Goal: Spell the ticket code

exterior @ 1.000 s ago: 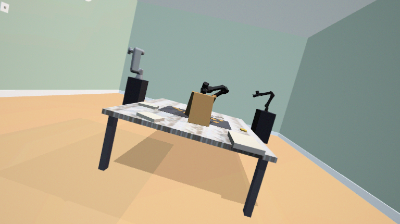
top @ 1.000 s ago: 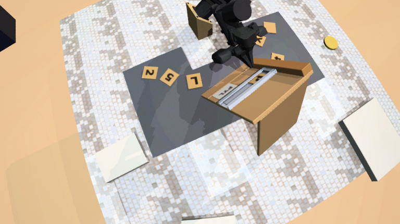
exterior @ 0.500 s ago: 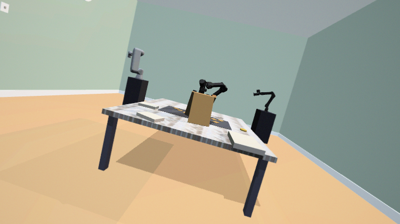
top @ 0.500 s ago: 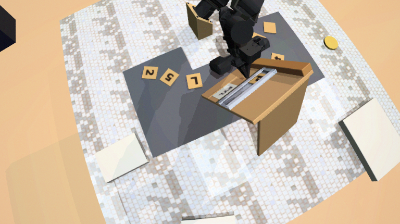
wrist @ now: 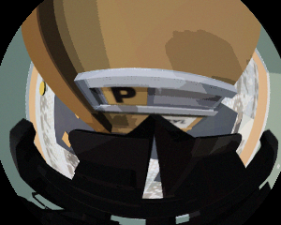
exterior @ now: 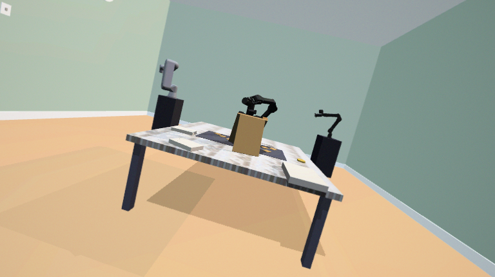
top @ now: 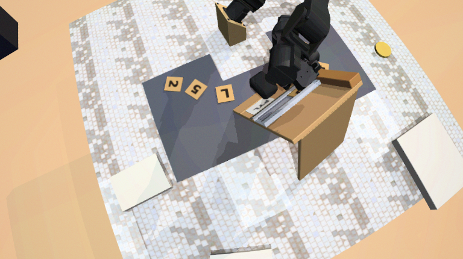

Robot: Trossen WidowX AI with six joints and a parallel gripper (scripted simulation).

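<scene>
Right now my gripper tip is 4 cm to the right of the P tile, 2 cm above it and 1 cm short of it. From my gripper tip the other things lie so: white ticket (10 cm below, 6 cm to the right, 2 cm behind); L tile (18 cm below, 14 cm behind, 13 cm to the right); dark mat (18 cm below, 15 cm behind).
</scene>
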